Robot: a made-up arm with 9 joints.
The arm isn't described. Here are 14 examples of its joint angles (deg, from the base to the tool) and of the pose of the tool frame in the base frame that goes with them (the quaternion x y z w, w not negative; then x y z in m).
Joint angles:
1: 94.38 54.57 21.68 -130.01 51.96 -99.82 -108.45 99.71 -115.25
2: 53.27 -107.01 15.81 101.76 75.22 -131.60 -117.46 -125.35 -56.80
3: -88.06 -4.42 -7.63 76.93 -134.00 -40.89 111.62 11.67 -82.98
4: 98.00 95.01 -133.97 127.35 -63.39 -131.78 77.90 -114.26 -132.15
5: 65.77 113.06 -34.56 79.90 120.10 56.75 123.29 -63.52 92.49
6: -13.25 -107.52 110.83 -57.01 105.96 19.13 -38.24 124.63 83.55
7: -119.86 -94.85 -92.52 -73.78 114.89 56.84 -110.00 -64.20 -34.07
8: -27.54 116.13 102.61 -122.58 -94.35 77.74 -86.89 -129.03 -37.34
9: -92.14 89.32 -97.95 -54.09 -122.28 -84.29 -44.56 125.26 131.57
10: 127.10 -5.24 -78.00 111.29 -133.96 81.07 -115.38 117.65 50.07
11: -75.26 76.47 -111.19 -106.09 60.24 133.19 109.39 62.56 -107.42
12: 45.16 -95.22 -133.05 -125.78 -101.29 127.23 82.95 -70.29 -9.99
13: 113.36 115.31 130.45 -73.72 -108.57 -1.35 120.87 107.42 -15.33
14: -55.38 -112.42 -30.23 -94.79 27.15 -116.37 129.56 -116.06 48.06
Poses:
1: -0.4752 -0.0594 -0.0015 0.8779 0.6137 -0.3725 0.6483
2: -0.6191 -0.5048 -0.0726 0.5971 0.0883 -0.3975 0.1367
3: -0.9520 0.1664 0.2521 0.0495 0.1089 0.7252 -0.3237
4: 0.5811 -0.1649 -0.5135 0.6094 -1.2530 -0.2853 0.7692
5: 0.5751 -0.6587 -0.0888 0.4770 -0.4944 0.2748 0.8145
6: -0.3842 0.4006 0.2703 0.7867 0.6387 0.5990 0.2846
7: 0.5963 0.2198 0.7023 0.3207 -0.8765 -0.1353 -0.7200
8: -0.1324 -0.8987 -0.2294 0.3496 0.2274 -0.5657 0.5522
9: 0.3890 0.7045 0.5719 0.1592 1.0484 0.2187 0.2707
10: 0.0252 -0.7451 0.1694 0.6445 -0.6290 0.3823 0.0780
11: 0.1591 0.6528 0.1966 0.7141 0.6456 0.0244 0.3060
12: 0.3139 -0.0718 -0.9451 0.0557 1.0994 0.3449 0.3442
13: -0.7866 0.1028 0.2744 0.5435 0.0714 -0.0375 -0.1312
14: -0.1962 -0.2003 0.8355 0.4726 0.8686 -0.3116 -0.4822
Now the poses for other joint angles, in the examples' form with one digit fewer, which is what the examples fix.
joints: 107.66 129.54 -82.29 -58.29 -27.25 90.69 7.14 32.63 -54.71
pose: 0.140 0.819 0.229 0.507 -0.385 -0.236 -0.121
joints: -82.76 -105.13 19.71 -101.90 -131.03 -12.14 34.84 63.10 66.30
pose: 0.572 0.023 -0.252 0.781 0.329 0.047 -0.328
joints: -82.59 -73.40 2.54 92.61 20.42 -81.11 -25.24 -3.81 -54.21
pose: 0.756 0.083 -0.128 0.637 0.024 -0.057 0.107
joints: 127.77 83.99 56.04 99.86 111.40 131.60 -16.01 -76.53 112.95
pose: -0.395 -0.461 0.544 0.579 -0.980 0.074 0.318
